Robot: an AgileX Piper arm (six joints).
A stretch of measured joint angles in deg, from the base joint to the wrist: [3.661 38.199 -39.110 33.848 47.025 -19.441]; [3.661 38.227 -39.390 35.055 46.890 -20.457]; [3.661 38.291 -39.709 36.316 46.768 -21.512]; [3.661 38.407 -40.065 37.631 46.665 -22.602]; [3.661 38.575 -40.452 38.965 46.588 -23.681]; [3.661 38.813 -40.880 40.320 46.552 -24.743]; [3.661 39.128 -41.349 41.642 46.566 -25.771]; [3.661 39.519 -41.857 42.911 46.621 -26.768]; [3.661 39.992 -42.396 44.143 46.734 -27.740]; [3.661 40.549 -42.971 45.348 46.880 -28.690]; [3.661 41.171 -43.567 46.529 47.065 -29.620]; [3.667 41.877 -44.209 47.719 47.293 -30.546]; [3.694 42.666 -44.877 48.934 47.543 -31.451]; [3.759 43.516 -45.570 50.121 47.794 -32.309]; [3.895 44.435 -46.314 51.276 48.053 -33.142]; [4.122 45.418 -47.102 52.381 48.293 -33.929]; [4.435 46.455 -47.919 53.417 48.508 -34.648]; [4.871 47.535 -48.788 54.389 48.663 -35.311]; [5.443 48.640 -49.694 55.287 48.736 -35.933]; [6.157 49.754 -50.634 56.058 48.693 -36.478]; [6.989 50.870 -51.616 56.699 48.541 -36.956]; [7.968 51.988 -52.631 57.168 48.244 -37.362]
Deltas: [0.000 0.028 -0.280 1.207 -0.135 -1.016]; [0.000 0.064 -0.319 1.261 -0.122 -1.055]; [0.000 0.116 -0.356 1.315 -0.103 -1.090]; [0.000 0.168 -0.387 1.334 -0.077 -1.079]; [0.000 0.238 -0.428 1.355 -0.036 -1.062]; [0.000 0.315 -0.469 1.322 0.014 -1.028]; [0.000 0.391 -0.508 1.269 0.055 -0.997]; [0.000 0.473 -0.539 1.232 0.113 -0.972]; [0.000 0.557 -0.575 1.205 0.146 -0.950]; [0.000 0.622 -0.596 1.181 0.185 -0.930]; [0.006 0.706 -0.642 1.190 0.228 -0.926]; [0.027 0.789 -0.668 1.215 0.250 -0.905]; [0.065 0.850 -0.693 1.187 0.251 -0.858]; [0.136 0.919 -0.744 1.155 0.259 -0.833]; [0.227 0.983 -0.788 1.105 0.240 -0.787]; [0.313 1.037 -0.817 1.036 0.215 -0.719]; [0.436 1.080 -0.869 0.972 0.155 -0.663]; [0.572 1.105 -0.906 0.898 0.073 -0.622]; [0.714 1.114 -0.940 0.771 -0.043 -0.545]; [0.832 1.116 -0.982 0.641 -0.152 -0.478]; [0.979 1.118 -1.015 0.469 -0.297 -0.406]
